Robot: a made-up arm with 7 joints.
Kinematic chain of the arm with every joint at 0, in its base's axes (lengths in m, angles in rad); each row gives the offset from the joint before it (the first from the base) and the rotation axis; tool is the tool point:
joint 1: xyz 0 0 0.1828 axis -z
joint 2: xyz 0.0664 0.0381 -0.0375 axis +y
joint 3: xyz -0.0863 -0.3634 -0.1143 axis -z
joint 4: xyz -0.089 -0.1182 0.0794 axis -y
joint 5: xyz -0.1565 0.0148 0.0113 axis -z
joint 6: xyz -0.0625 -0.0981 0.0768 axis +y
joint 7: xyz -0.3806 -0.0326 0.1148 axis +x
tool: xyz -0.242 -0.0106 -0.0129
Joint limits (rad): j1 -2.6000..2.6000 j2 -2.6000..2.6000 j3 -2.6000..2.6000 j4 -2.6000..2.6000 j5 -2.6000..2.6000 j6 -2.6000..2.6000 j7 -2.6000..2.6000
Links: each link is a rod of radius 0.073 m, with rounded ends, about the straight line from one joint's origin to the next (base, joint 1, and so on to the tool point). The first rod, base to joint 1, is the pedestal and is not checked.
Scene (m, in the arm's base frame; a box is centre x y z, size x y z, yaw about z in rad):
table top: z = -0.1
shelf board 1: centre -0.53 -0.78 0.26 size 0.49 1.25 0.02 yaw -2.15
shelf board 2: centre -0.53 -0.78 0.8 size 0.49 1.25 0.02 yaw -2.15
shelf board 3: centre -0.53 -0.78 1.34 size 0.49 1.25 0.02 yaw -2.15
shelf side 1: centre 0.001 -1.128 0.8 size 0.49 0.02 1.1 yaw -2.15
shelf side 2: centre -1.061 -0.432 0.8 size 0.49 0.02 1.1 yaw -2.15
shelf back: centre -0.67 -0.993 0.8 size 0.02 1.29 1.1 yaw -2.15
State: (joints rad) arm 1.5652 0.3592 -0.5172 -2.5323 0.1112 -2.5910 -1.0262
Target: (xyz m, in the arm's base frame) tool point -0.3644 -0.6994 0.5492
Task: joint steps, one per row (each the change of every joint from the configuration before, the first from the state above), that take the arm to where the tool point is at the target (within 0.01 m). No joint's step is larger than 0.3 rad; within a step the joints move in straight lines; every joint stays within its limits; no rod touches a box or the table.
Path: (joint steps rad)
1: -0.2569 0.1223 -0.0579 -0.0226 0.0712 0.1549 -0.0047
2: -0.2570 0.1223 -0.0580 -0.0225 0.0712 0.1549 -0.0048
3: -0.2569 0.1222 -0.0579 -0.0226 0.0713 0.1549 -0.0047

